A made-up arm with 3 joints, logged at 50 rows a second.
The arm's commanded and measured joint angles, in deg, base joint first. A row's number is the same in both.
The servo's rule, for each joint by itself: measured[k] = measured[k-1] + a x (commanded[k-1-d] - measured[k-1]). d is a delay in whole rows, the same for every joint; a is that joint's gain. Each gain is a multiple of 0.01, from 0.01 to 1. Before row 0 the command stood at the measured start. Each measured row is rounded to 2 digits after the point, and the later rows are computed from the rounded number. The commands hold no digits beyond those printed.
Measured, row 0:
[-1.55 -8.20 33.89]
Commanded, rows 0 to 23:
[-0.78 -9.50 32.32]
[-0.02 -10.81 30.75]
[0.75 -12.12 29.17]
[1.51 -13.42 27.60]
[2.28 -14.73 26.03]
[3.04 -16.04 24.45]
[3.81 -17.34 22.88]
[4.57 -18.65 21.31]
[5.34 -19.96 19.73]
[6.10 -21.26 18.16]
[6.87 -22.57 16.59]
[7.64 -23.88 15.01]
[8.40 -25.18 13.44]
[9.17 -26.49 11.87]
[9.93 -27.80 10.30]
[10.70 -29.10 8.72]
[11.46 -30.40 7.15]
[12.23 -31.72 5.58]
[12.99 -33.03 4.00]
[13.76 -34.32 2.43]
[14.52 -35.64 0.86]
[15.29 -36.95 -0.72]
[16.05 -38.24 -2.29]
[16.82 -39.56 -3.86]
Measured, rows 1 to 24:
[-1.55 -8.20 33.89]
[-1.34 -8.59 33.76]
[-0.98 -9.26 33.52]
[-0.51 -10.12 33.17]
[0.04 -11.11 32.72]
[0.64 -12.20 32.18]
[1.29 -13.35 31.56]
[1.97 -14.55 30.87]
[2.67 -15.78 30.11]
[3.39 -17.03 29.28]
[4.12 -18.30 28.39]
[4.86 -19.58 27.45]
[5.61 -20.87 26.45]
[6.36 -22.16 25.41]
[7.12 -23.46 24.33]
[7.88 -24.76 23.21]
[8.64 -26.06 22.05]
[9.40 -27.36 20.86]
[10.16 -28.67 19.64]
[10.92 -29.98 18.39]
[11.69 -31.28 17.11]
[12.45 -32.59 15.81]
[13.22 -33.90 14.49]
[13.98 -35.20 13.15]
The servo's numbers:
d 1
a 0.27 0.30 0.08

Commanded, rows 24 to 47:
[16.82 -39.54 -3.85]
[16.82 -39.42 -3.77]
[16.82 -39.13 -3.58]
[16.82 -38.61 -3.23]
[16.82 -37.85 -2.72]
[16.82 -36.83 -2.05]
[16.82 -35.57 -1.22]
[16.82 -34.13 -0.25]
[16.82 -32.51 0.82]
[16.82 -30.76 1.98]
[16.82 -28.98 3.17]
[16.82 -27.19 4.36]
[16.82 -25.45 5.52]
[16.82 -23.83 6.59]
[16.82 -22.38 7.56]
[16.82 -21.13 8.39]
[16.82 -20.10 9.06]
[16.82 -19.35 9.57]
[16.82 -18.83 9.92]
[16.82 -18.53 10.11]
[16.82 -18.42 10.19]
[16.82 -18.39 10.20]
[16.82 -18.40 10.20]
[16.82 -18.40 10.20]
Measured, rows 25 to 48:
[14.75 -36.51 11.79]
[15.31 -37.42 10.54]
[15.72 -38.02 9.40]
[16.02 -38.35 8.36]
[16.24 -38.43 7.43]
[16.40 -38.26 6.62]
[16.51 -37.83 5.93]
[16.59 -37.15 5.36]
[16.65 -36.24 4.91]
[16.70 -35.12 4.58]
[16.73 -33.81 4.37]
[16.75 -32.36 4.27]
[16.77 -30.81 4.28]
[16.78 -29.20 4.38]
[16.79 -27.59 4.56]
[16.80 -26.03 4.80]
[16.81 -24.56 5.09]
[16.81 -23.22 5.41]
[16.81 -22.06 5.74]
[16.81 -21.09 6.07]
[16.81 -20.32 6.39]
[16.81 -19.75 6.69]
[16.81 -19.34 6.97]
[16.81 -19.06 7.23]

